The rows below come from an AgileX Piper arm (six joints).
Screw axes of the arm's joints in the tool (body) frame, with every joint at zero. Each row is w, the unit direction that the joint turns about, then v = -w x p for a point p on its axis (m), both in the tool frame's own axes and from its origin. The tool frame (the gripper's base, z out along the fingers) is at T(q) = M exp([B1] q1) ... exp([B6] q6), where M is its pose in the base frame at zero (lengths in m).
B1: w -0.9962 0 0.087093 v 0 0.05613 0
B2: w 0 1 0 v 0.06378 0 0.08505
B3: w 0 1 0 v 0.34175 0 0.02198
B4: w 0 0 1 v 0 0 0
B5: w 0 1 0 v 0.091 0 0
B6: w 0 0 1 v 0 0 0
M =
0.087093 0 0.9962 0.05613
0 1 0 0
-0.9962 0 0.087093 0.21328
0 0 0 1
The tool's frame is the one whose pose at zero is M.
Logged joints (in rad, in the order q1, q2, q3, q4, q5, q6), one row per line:
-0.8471, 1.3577, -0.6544, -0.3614, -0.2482, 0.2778
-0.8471, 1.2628, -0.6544, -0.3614, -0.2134, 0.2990
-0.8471, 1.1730, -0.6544, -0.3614, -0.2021, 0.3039
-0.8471, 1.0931, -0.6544, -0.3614, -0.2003, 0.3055
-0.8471, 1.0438, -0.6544, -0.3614, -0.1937, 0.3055
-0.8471, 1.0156, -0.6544, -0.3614, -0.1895, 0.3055
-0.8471, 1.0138, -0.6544, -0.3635, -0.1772, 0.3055
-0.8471, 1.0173, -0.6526, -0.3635, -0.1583, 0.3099
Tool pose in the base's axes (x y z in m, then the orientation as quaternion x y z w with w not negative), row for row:
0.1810, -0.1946, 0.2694, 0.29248, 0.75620, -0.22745, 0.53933
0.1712, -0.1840, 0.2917, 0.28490, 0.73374, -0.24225, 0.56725
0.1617, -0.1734, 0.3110, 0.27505, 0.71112, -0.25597, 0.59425
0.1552, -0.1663, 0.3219, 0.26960, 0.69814, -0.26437, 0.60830
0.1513, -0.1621, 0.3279, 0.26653, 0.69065, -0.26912, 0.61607
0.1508, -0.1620, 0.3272, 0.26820, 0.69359, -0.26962, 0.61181
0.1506, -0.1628, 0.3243, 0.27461, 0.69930, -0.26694, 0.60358
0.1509, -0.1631, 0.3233, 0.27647, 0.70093, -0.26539, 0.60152
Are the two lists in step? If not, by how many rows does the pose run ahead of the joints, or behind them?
The pose runs 1 row ahead of the joints: the pose in row i belongs to the joints in row i + 1.
